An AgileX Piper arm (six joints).
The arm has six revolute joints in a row. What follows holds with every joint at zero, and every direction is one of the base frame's. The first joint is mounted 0.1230 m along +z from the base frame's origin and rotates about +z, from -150.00 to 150.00 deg. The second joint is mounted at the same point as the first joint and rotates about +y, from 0.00 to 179.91 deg. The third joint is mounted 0.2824 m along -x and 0.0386 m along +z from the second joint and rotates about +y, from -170.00 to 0.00 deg. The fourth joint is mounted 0.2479 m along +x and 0.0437 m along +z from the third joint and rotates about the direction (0.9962, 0, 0.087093), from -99.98 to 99.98 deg. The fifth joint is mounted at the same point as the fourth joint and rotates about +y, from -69.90 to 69.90 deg. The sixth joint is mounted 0.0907 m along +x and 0.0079 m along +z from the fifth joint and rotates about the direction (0.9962, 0, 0.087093), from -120.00 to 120.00 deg. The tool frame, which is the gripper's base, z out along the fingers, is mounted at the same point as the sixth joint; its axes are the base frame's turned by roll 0.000, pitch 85.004 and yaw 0.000 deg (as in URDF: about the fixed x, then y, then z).
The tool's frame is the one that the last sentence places.
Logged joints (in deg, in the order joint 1, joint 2, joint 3, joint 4, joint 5, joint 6), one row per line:
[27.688 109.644 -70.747 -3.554 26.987 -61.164]
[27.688 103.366 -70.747 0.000 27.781 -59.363]
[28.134 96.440 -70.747 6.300 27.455 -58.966]
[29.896 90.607 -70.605 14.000 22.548 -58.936]
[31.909 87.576 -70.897 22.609 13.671 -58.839]
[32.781 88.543 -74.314 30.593 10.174 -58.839]
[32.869 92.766 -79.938 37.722 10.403 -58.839]
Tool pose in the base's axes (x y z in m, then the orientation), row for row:
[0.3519 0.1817 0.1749 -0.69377 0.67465 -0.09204 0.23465]
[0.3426 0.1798 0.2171 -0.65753 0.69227 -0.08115 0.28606]
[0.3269 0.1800 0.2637 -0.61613 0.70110 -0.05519 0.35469]
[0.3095 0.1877 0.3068 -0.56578 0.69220 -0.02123 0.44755]
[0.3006 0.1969 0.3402 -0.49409 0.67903 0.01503 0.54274]
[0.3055 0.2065 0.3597 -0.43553 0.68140 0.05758 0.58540]
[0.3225 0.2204 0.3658 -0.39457 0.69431 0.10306 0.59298]
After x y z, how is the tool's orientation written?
As a quaternion, x y z w.
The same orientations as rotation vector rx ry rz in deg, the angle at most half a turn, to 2 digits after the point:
[-109.09 106.09 -14.47]
[-100.70 106.03 -12.43]
[-91.24 103.82 -8.17]
[-80.24 98.17 -3.01]
[-67.22 92.37 2.04]
[-58.20 91.05 7.69]
[-52.56 92.49 13.73]

